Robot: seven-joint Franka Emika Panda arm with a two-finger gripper.
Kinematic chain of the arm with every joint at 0, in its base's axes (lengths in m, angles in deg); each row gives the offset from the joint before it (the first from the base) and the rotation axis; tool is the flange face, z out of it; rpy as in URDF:
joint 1: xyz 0 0 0.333 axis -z
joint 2: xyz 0 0 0 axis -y
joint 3: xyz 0 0 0.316 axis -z
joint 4: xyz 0.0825 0 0 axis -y
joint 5: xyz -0.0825 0 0.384 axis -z
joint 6: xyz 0 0 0 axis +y
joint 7: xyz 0.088 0 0 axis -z
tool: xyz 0 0 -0.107 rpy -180 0 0
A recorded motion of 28 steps. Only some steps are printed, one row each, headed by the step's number.
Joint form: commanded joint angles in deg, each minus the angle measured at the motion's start. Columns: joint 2, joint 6, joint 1, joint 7, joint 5, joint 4, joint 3.
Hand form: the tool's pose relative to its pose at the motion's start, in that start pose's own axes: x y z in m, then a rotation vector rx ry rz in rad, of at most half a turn. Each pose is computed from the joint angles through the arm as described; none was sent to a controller.
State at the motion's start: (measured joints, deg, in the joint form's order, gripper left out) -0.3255 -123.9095 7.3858 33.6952 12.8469 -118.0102 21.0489
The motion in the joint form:
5: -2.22 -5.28 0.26 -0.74 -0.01 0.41 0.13
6: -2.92 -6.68 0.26 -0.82 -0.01 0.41 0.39
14: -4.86 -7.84 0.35 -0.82 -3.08 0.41 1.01
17: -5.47 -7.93 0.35 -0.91 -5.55 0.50 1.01
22: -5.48 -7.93 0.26 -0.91 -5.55 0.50 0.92
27: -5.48 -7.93 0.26 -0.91 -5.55 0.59 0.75
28: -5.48 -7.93 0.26 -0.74 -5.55 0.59 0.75
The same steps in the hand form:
5: 0.0106 -0.0077 0.0092 0.0247 0.0568 -0.0136
6: 0.0133 -0.0084 0.0137 0.0283 0.0688 -0.0135
14: 0.0161 -0.0086 0.0308 0.0468 0.0404 0.0250
17: 0.0157 -0.0108 0.0356 0.0683 0.0185 0.0493
22: 0.0150 -0.0125 0.0354 0.0688 0.0185 0.0462
27: 0.0147 -0.0141 0.0344 0.0703 0.0199 0.0435
28: 0.0147 -0.0141 0.0344 0.0703 0.0198 0.0465

